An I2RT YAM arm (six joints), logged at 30 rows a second.
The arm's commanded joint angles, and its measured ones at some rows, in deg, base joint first. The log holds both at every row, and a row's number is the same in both.
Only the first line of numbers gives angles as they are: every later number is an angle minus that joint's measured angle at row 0.
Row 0, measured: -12.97, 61.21, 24.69, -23.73, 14.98, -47.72
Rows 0 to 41, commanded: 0.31, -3.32, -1.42, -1.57, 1.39, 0.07; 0.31, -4.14, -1.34, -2.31, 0.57, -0.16; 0.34, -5.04, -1.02, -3.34, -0.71, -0.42; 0.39, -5.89, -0.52, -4.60, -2.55, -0.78; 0.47, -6.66, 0.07, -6.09, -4.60, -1.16; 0.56, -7.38, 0.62, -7.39, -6.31, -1.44; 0.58, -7.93, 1.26, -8.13, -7.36, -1.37; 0.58, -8.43, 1.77, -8.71, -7.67, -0.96; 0.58, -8.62, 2.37, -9.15, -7.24, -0.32; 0.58, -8.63, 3.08, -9.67, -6.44, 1.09; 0.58, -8.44, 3.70, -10.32, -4.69, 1.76; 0.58, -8.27, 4.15, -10.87, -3.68, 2.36; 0.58, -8.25, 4.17, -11.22, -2.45, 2.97; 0.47, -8.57, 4.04, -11.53, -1.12, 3.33; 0.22, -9.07, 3.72, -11.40, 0.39, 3.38; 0.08, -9.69, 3.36, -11.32, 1.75, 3.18; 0.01, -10.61, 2.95, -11.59, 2.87, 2.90; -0.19, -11.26, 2.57, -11.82, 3.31, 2.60; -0.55, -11.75, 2.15, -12.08, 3.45, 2.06; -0.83, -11.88, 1.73, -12.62, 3.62, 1.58; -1.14, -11.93, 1.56, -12.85, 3.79, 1.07; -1.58, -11.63, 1.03, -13.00, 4.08, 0.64; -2.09, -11.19, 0.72, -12.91, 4.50, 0.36; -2.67, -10.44, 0.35, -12.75, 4.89, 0.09; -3.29, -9.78, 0.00, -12.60, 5.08, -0.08; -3.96, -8.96, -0.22, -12.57, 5.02, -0.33; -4.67, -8.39, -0.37, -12.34, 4.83, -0.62; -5.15, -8.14, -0.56, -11.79, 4.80, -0.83; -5.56, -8.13, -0.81, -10.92, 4.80, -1.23; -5.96, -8.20, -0.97, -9.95, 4.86, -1.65; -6.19, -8.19, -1.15, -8.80, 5.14, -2.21; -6.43, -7.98, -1.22, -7.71, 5.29, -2.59; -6.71, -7.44, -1.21, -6.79, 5.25, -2.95; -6.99, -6.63, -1.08, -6.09, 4.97, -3.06; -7.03, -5.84, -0.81, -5.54, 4.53, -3.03; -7.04, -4.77, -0.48, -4.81, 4.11, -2.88; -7.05, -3.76, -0.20, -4.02, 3.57, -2.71; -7.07, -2.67, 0.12, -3.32, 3.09, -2.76; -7.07, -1.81, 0.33, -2.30, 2.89, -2.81; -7.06, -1.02, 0.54, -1.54, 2.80, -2.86; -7.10, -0.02, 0.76, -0.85, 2.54, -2.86; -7.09, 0.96, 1.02, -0.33, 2.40, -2.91
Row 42, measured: -6.82, -1.62, -0.90, -4.85, 3.65, -2.26
